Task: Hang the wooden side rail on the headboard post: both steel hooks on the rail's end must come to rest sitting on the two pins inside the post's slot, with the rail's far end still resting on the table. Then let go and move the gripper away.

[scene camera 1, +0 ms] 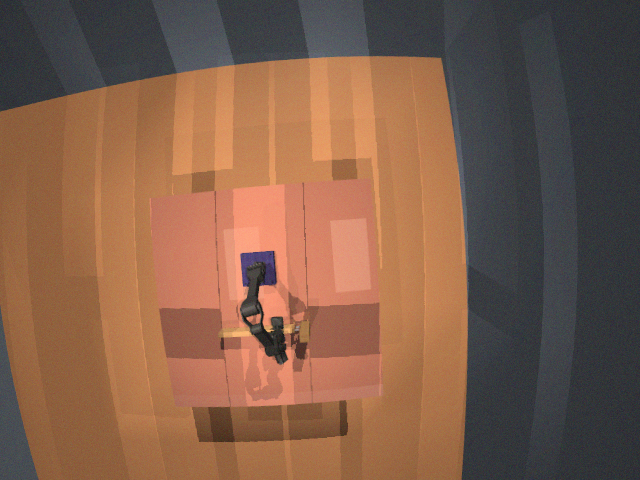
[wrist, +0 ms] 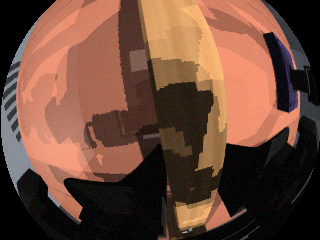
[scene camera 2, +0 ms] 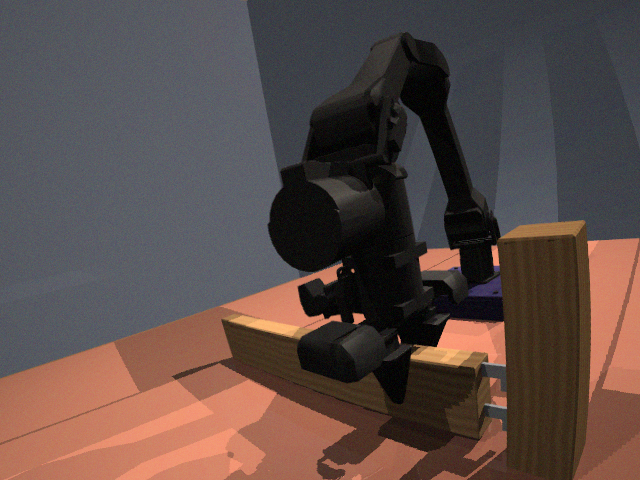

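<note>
A rail is here in the pictures, and so is a headboard post. My own gripper is there with them, and I find that gripper in the wrist view too.
</note>
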